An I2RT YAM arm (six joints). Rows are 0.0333 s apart.
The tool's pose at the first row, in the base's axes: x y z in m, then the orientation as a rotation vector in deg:
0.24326 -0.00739 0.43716 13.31 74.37 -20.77
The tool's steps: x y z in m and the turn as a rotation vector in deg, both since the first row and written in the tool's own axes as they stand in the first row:
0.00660 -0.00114 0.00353 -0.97 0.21 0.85
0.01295 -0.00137 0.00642 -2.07 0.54 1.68
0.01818 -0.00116 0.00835 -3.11 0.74 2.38
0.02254 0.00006 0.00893 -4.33 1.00 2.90
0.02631 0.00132 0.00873 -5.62 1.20 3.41
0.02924 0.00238 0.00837 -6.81 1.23 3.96
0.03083 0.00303 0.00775 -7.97 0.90 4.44
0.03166 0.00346 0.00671 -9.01 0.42 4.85
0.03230 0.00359 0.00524 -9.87 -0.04 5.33
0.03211 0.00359 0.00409 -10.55 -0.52 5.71
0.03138 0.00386 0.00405 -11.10 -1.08 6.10
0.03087 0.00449 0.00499 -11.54 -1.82 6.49
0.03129 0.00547 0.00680 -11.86 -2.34 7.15
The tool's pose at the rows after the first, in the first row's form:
0.24746 -0.01060 0.43174 13.08 74.59 -19.39
0.25138 -0.01270 0.42636 12.75 74.94 -17.94
0.25436 -0.01390 0.42180 12.36 75.18 -16.64
0.25633 -0.01356 0.41770 11.72 75.51 -15.38
0.25749 -0.01282 0.41396 10.99 75.80 -14.08
0.25824 -0.01210 0.41100 10.34 75.89 -12.82
0.25830 -0.01148 0.40929 9.60 75.62 -11.68
0.25772 -0.01081 0.40820 8.89 75.21 -10.69
0.25660 -0.01024 0.40720 8.38 74.77 -9.77
0.25553 -0.00979 0.40709 7.96 74.31 -9.04
0.25544 -0.00943 0.40777 7.63 73.76 -8.41
0.25641 -0.00913 0.40849 7.36 73.01 -7.86
0.25850 -0.00895 0.40851 7.41 72.42 -7.15

